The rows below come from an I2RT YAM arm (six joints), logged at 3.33 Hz.
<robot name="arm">
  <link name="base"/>
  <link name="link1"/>
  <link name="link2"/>
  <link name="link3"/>
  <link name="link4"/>
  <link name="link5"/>
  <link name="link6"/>
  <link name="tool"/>
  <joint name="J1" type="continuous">
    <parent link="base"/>
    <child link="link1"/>
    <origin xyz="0 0 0.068" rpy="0 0 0"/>
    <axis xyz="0 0 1"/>
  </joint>
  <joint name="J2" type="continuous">
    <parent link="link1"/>
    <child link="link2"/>
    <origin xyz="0.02 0.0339 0.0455" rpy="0 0 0"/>
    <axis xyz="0 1 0"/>
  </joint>
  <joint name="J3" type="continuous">
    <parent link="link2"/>
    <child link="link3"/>
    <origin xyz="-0.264 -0.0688 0" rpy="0 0 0"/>
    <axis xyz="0 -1 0"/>
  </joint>
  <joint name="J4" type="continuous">
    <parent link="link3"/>
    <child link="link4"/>
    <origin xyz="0.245 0.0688 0.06" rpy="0 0 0"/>
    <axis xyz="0 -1 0"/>
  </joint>
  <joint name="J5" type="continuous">
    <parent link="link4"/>
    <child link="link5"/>
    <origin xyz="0.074 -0.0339 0.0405" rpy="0 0 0"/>
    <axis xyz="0 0 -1"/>
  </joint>
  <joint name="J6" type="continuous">
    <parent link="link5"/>
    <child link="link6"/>
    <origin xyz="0.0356 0 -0.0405" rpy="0 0 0"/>
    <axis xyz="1 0 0"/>
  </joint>
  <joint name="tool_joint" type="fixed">
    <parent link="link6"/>
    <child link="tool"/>
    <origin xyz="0 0 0" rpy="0 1.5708 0"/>
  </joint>
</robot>
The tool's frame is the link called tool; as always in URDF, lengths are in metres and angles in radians. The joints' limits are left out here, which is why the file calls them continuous.
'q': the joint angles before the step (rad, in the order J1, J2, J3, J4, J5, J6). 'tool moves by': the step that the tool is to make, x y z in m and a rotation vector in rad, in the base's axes. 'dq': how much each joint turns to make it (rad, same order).
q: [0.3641, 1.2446, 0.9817, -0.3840, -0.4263, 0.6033]
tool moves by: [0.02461, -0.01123, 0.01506, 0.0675, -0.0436, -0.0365]
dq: [-0.0725, 0.0587, 0.0733, 0.0584, -0.0580, 0.0226]
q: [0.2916, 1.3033, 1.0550, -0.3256, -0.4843, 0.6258]
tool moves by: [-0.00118, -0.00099, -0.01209, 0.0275, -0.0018, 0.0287]
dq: [-0.0068, -0.0042, -0.0565, 0.0633, -0.0438, 0.0031]
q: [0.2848, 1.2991, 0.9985, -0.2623, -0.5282, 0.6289]
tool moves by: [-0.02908, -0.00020, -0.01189, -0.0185, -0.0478, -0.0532]
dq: [0.0423, -0.1240, -0.1438, 0.0710, 0.0984, 0.0240]
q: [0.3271, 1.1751, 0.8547, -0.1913, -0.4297, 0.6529]
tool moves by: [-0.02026, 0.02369, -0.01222, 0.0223, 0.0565, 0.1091]
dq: [0.1122, -0.0244, -0.0538, 0.0030, -0.0183, 0.0416]
